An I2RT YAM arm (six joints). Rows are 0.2 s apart.
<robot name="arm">
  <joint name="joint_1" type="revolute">
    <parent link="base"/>
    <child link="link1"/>
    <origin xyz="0 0 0.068" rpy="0 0 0"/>
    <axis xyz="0 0 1"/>
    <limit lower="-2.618" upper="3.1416"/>
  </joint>
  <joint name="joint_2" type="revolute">
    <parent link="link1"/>
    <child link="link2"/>
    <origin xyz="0.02 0.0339 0.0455" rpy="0 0 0"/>
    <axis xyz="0 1 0"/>
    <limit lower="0" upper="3.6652"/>
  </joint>
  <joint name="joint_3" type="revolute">
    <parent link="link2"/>
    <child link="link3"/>
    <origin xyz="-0.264 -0.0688 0" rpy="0 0 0"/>
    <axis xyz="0 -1 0"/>
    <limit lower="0" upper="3.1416"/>
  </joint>
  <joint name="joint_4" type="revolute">
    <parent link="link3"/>
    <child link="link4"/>
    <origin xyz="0.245 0.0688 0.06" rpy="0 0 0"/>
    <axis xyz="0 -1 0"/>
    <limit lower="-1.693" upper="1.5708"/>
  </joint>
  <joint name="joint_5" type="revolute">
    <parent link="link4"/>
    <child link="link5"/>
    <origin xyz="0.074 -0.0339 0.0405" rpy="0 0 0"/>
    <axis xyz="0 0 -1"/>
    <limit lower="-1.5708" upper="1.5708"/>
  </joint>
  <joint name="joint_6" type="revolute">
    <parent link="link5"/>
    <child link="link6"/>
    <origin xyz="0.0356 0 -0.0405" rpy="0 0 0"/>
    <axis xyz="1 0 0"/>
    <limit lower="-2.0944" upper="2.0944"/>
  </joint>
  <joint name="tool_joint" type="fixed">
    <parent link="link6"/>
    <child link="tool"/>
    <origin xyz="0 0 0" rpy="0 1.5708 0"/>
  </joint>
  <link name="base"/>
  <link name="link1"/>
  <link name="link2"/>
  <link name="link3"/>
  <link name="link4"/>
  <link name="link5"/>
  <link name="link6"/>
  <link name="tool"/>
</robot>
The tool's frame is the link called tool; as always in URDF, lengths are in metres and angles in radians.
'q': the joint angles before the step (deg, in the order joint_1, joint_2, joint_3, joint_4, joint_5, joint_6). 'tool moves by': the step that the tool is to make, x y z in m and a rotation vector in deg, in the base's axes. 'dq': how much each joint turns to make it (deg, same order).
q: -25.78 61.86 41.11 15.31 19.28 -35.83
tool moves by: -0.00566 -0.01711 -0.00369 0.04 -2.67 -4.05
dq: -4.00 1.20 -1.05 4.14 -0.05 1.36
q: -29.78 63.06 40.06 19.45 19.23 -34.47
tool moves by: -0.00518 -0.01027 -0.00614 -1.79 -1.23 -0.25
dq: -2.89 0.73 -2.03 5.07 -2.60 -1.05
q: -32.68 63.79 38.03 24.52 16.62 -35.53
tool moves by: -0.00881 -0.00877 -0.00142 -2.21 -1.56 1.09
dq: -3.31 -0.27 -1.69 4.20 -4.40 -0.96
